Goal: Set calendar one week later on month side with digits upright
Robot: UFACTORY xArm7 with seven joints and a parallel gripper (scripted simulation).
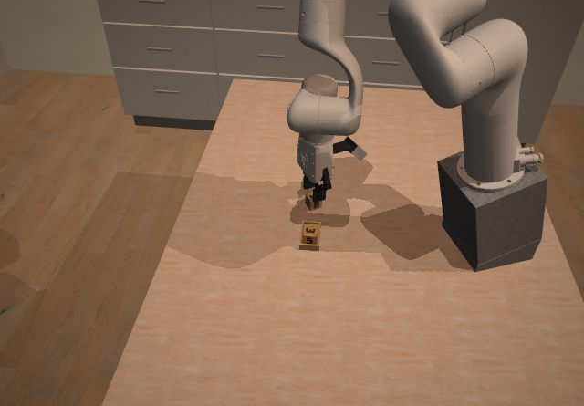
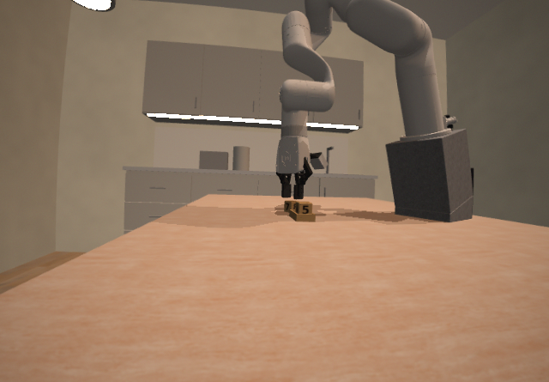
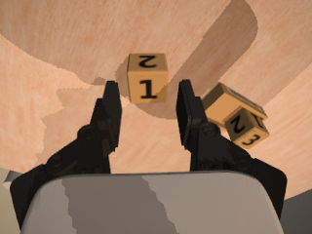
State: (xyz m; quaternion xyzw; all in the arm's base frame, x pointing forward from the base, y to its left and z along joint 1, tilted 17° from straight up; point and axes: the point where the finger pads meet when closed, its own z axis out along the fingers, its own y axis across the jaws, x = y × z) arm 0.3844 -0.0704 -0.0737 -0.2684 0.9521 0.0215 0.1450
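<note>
Now: hand 40 mm above the wooden cube.
</note>
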